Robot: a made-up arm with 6 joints. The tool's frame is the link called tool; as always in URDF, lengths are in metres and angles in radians.
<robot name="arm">
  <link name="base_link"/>
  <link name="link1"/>
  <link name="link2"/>
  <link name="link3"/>
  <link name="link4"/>
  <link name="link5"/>
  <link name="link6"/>
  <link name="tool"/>
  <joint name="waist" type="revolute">
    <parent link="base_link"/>
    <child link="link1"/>
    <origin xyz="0 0 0.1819"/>
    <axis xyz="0 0 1"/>
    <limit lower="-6.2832" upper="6.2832" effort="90" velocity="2.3"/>
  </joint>
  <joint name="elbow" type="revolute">
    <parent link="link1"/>
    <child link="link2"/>
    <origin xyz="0 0 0" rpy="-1.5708 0 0"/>
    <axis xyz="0 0 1"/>
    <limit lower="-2.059" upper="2.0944" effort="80" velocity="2.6"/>
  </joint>
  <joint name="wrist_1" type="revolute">
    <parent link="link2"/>
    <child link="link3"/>
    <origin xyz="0.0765 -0.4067 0"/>
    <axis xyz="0 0 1"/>
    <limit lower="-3.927" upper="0.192" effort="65" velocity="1.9"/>
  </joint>
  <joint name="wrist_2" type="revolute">
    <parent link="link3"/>
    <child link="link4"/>
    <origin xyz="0.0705 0.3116 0" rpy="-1.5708 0 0"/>
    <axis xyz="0 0 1"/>
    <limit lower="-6.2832" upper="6.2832" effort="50" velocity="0.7"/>
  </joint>
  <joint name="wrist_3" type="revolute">
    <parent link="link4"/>
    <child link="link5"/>
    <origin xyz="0 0 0" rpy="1.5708 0 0"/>
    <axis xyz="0 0 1"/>
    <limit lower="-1.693" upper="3.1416" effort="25" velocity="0.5"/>
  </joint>
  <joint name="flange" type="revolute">
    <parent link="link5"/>
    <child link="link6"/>
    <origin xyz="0.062 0.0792 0" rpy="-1.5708 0 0"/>
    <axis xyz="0 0 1"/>
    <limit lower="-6.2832" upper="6.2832" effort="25" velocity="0.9"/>
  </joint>
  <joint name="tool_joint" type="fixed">
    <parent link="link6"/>
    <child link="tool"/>
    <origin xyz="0 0 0"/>
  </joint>
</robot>
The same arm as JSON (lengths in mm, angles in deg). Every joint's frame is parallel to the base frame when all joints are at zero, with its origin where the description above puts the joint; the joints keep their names.
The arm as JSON. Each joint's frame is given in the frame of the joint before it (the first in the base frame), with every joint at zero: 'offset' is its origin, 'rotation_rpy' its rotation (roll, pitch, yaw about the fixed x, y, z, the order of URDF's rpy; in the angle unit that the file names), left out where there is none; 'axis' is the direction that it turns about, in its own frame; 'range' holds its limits. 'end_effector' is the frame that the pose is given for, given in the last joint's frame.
{"length_unit": "mm", "angle_unit": "deg", "chain": [{"id": "waist", "offset": [0.0, 0.0, 181.9], "axis": "+z", "range": [-360.0, 360.0]}, {"id": "elbow", "offset": [0.0, 0.0, 0.0], "axis": "+y", "range": [-117.97, 120.0]}, {"id": "wrist_1", "offset": [76.5, 0.0, 406.7], "axis": "+y", "range": [-225.0, 11.0]}, {"id": "wrist_2", "offset": [70.5, 0.0, -311.6], "axis": "-z", "range": [-360.0, 360.0]}, {"id": "wrist_3", "offset": [0.0, 0.0, 0.0], "axis": "+y", "range": [-97.0, 180.0]}, {"id": "flange", "offset": [62.0, 0.0, -79.2], "axis": "-z", "range": [-360.0, 360.0]}], "end_effector": {"offset": [0.0, 0.0, 0.0], "rotation_rpy": [180.0, 0.0, 0.0]}}
